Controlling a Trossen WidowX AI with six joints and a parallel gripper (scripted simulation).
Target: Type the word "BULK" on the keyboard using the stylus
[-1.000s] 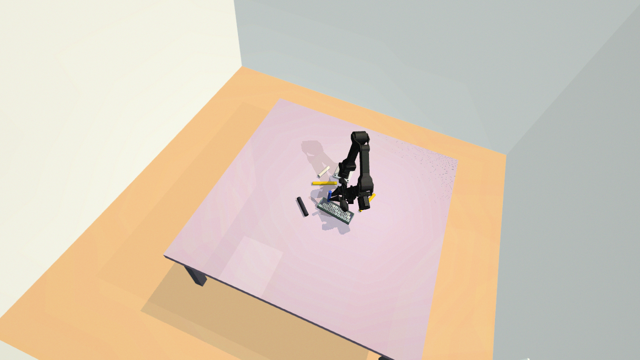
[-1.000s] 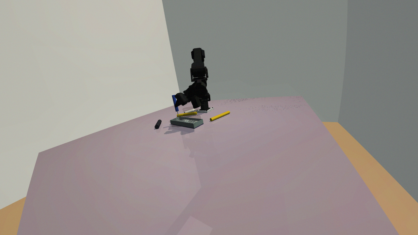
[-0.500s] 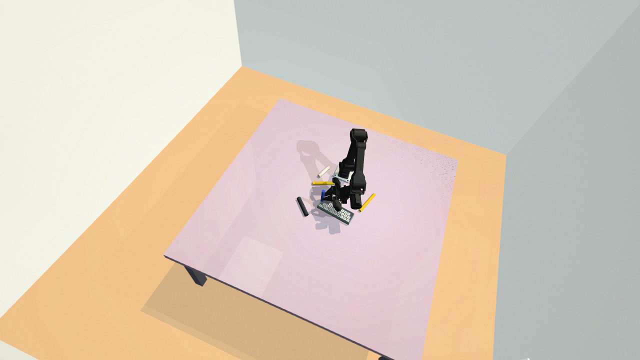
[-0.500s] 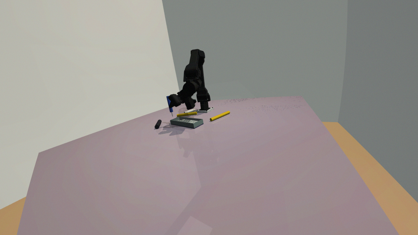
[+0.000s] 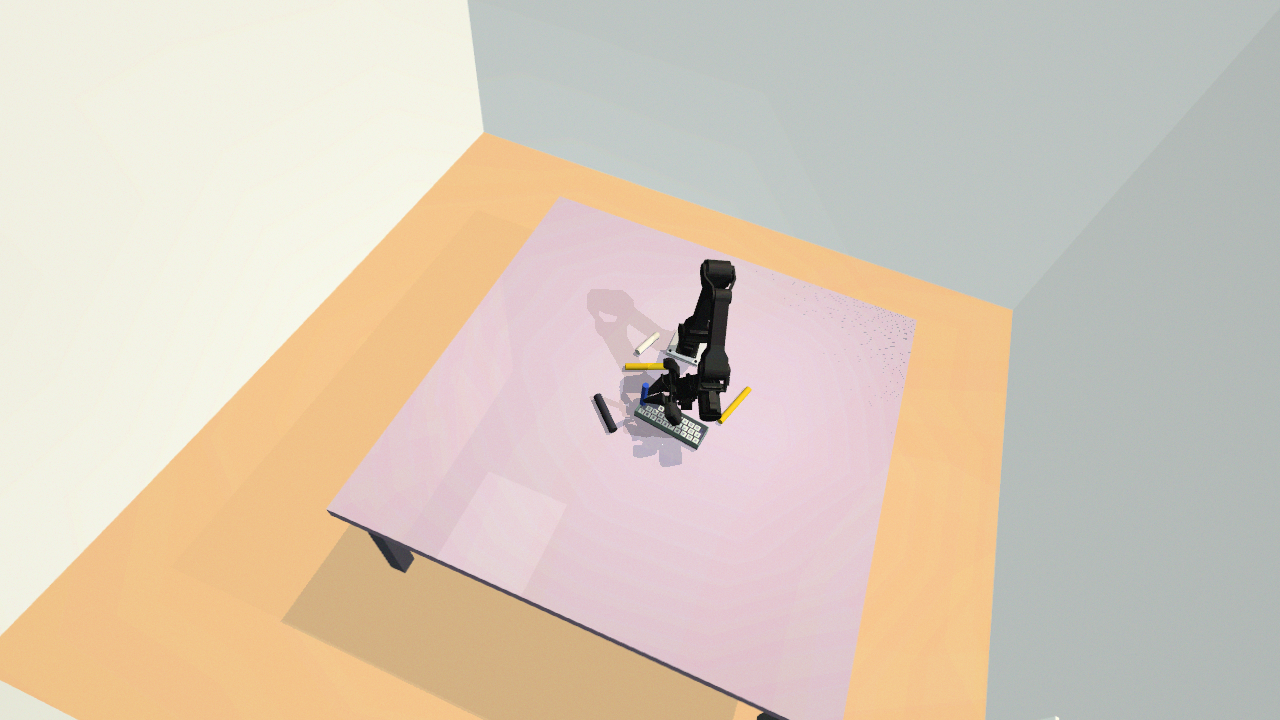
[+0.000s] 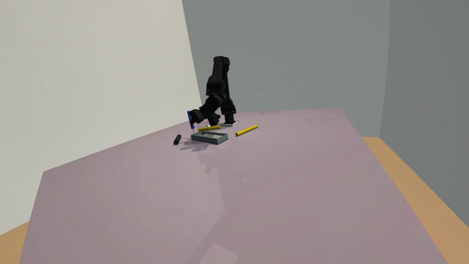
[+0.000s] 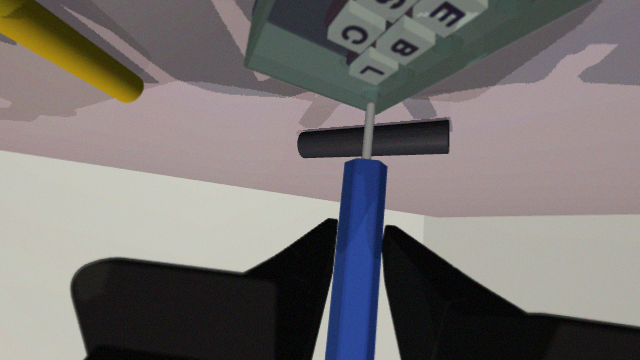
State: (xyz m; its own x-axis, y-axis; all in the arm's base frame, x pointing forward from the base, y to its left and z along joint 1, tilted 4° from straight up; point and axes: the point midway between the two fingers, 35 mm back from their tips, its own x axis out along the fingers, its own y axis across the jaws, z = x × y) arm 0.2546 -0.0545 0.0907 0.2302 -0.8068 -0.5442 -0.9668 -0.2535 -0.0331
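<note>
The black cylinder is 9 cm to the right of my gripper tip, 7 cm below it and 3 cm ahead of it. The rest, counted from my gripper tip: white cylinder 24 cm behind, 8 cm below, 4 cm to the right; then grey stylus tip 5 cm below; then blue stylus 1 cm below.
</note>
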